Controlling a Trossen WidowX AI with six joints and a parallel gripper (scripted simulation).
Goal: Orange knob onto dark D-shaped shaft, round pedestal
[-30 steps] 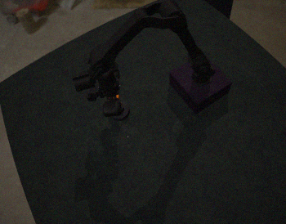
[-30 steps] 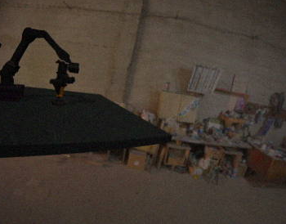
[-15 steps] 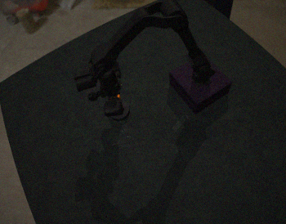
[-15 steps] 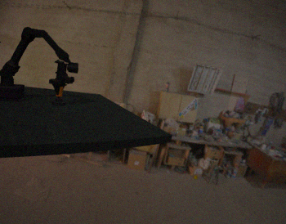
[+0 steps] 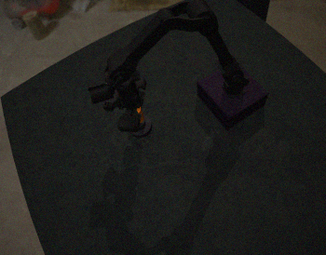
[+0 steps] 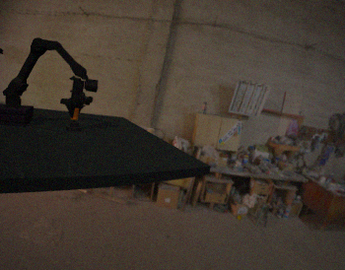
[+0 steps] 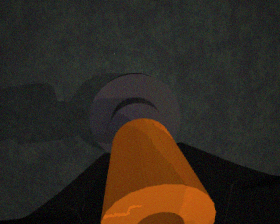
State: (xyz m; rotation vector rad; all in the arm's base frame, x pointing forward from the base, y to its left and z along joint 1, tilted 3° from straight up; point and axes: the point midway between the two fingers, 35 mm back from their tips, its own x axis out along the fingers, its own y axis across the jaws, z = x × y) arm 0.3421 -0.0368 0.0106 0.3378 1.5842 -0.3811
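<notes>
My gripper tip is 2 cm below the orange knob. Also, from my gripper tip: dark shaft 4 cm below.
</notes>
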